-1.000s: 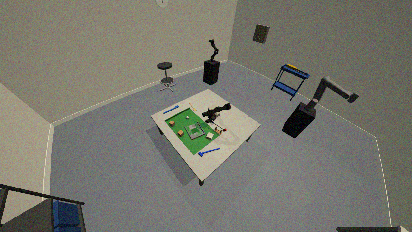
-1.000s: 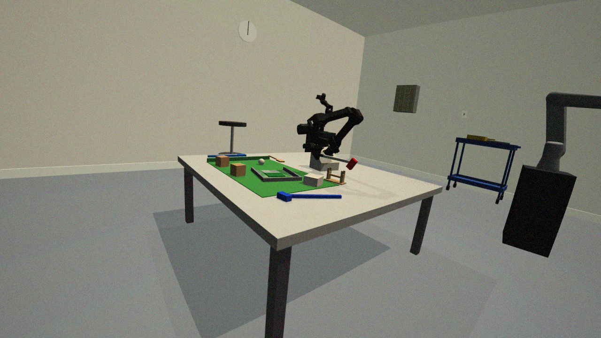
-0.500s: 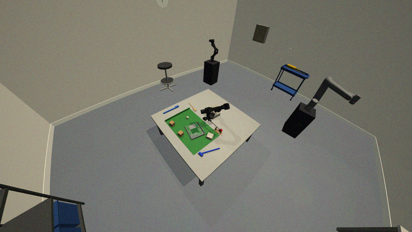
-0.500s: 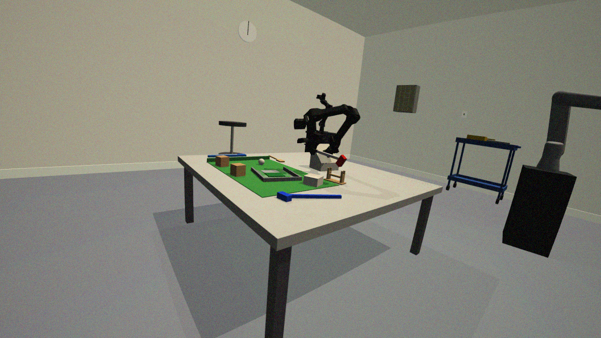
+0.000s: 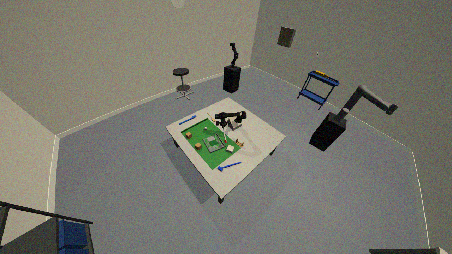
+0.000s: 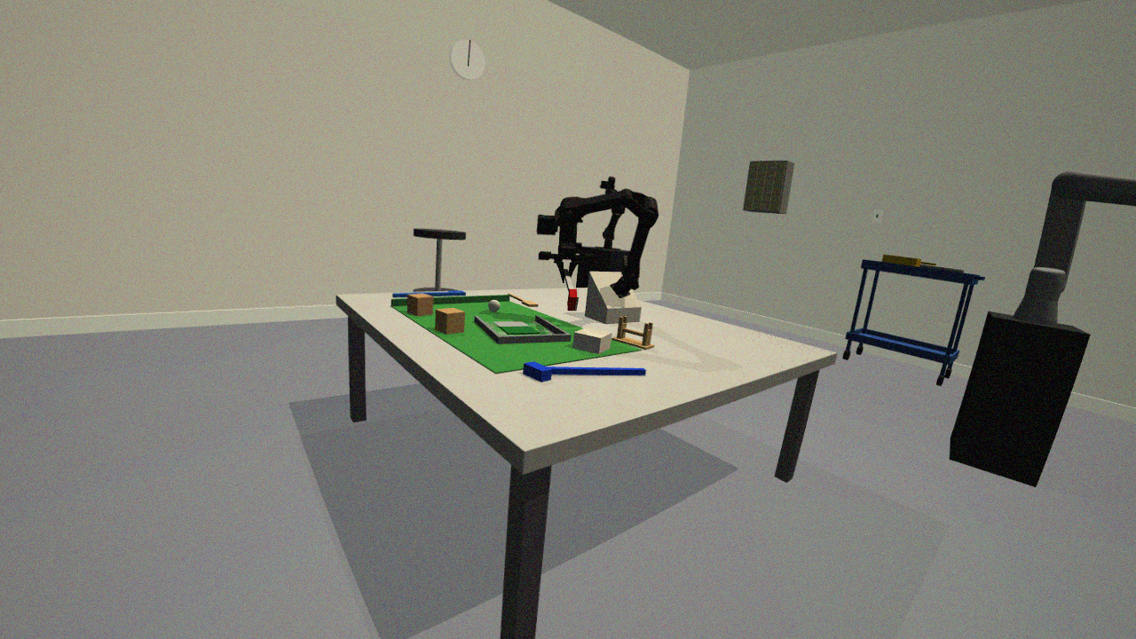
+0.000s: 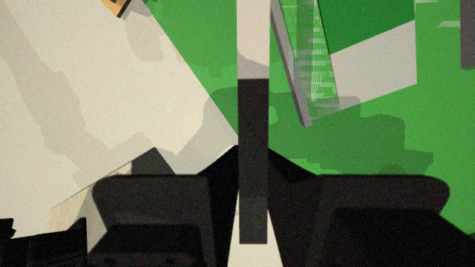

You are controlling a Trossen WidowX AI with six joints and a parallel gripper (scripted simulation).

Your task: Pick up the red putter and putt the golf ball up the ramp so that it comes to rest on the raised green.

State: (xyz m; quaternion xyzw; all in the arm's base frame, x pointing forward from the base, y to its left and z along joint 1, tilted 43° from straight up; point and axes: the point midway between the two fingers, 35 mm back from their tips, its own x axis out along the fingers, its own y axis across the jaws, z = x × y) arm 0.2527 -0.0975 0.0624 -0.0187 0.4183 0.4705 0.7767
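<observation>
My gripper tip is 9 cm to the right of the red putter, 7 cm short of it and 1 cm below it. Round my gripper tip: small wooden gate (28 cm to the left, 11 cm below, 2 cm behind); green mat (20 cm ahead, 14 cm below, 6 cm to the right); white golf ball (24 cm to the right, 12 cm below, 11 cm ahead).
</observation>
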